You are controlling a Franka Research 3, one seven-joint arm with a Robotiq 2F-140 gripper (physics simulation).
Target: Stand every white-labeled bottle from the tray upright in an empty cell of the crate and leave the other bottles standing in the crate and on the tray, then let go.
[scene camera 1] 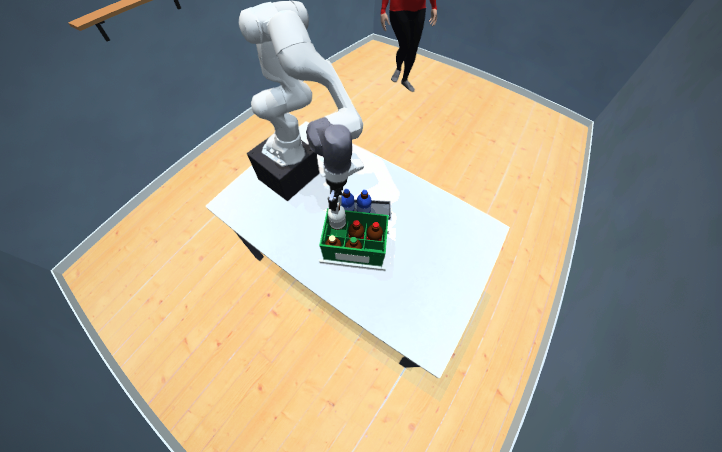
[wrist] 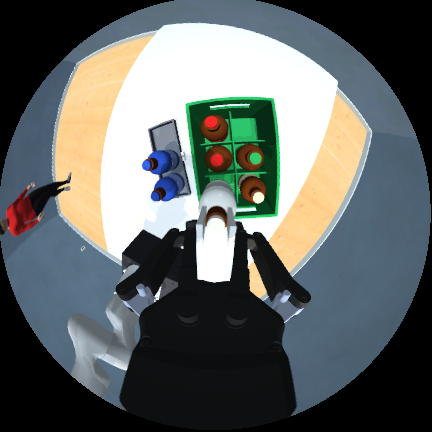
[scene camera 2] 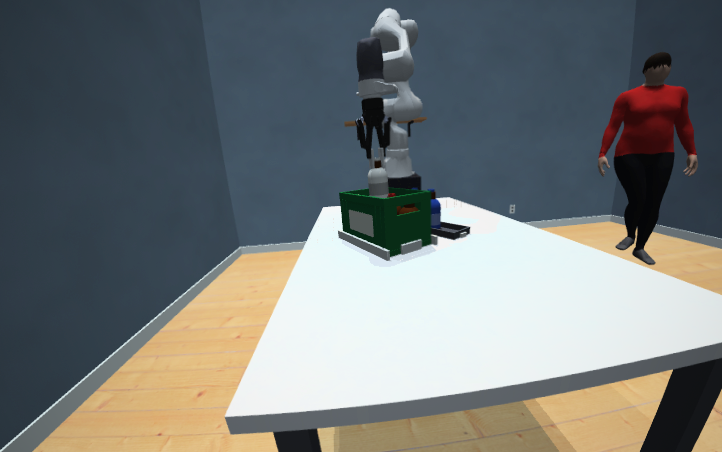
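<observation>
My gripper [scene camera 1: 334, 203] [scene camera 2: 377, 155] [wrist: 216, 214] is shut on the neck of a white bottle [scene camera 1: 336, 218] [scene camera 2: 377, 181] [wrist: 218, 197]. The bottle is upright, its lower part inside the green crate [scene camera 1: 352, 263] [scene camera 2: 410, 231] [wrist: 278, 165], at the corner cell nearest the arm; its base is hidden. Two red-capped brown bottles [wrist: 214, 128] [wrist: 218, 159], a green-capped one [wrist: 250, 157] and a cream-capped one [wrist: 253, 190] stand in other cells. The far right cell [wrist: 244, 129] in the wrist view is empty. Two blue bottles [wrist: 161, 162] [wrist: 168, 187] stand on the grey tray [wrist: 163, 132].
The tray lies close beside the crate on the white table [scene camera 1: 426, 298] [scene camera 2: 479, 319] [wrist: 225, 60]. Low light-coloured strips [scene camera 2: 363, 245] border the crate's base. A person in red [scene camera 1: 409, 31] [scene camera 2: 647, 122] [wrist: 22, 215] stands on the floor beyond the table.
</observation>
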